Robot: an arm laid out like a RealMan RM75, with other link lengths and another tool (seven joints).
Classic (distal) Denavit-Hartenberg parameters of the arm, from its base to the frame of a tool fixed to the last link. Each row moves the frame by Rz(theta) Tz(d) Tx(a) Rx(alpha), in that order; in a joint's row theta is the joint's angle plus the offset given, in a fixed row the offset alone. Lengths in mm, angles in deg.
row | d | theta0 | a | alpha
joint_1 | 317.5 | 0 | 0 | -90
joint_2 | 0 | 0 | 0 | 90
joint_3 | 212.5 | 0 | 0 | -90
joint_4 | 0 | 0 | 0 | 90
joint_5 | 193.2 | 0 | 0 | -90
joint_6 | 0 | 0 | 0 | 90
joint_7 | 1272.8 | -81.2 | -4 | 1.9
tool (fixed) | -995.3 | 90 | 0 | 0
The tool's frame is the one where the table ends.
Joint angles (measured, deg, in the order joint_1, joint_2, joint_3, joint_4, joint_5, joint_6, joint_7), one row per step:
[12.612, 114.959, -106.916, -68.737, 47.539, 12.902, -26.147]
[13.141, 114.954, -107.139, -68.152, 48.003, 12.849, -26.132]
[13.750, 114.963, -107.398, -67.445, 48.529, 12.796, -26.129]
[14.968, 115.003, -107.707, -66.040, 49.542, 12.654, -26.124]
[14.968, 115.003, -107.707, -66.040, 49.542, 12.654, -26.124]
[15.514, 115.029, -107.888, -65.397, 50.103, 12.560, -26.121]
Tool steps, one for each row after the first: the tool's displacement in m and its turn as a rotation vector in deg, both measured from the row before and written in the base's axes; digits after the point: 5 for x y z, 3 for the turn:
[-0.00072, 0.00011, -0.00250, -0.331, 0.175, -0.060]
[-0.00061, 0.00000, -0.00301, -0.402, 0.174, -0.091]
[-0.00099, 0.00087, -0.00466, -0.576, 0.364, -0.242]
[0.00000, 0.00000, 0.00000, 0.000, 0.000, 0.000]
[-0.00065, 0.00026, -0.00232, -0.266, 0.248, -0.140]

